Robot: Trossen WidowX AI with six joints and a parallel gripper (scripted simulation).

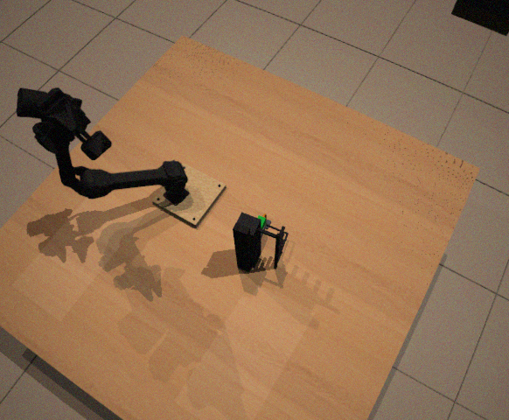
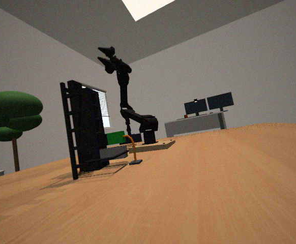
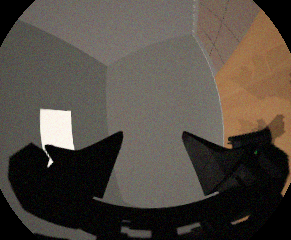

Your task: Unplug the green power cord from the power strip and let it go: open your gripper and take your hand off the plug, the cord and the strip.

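My gripper tip is now 25 cm short of the green plug, 25 cm to the right of it and 49 cm above it. From my gripper tip the other things lie so: black upright block 27 cm ahead, 16 cm to the left, 44 cm below.
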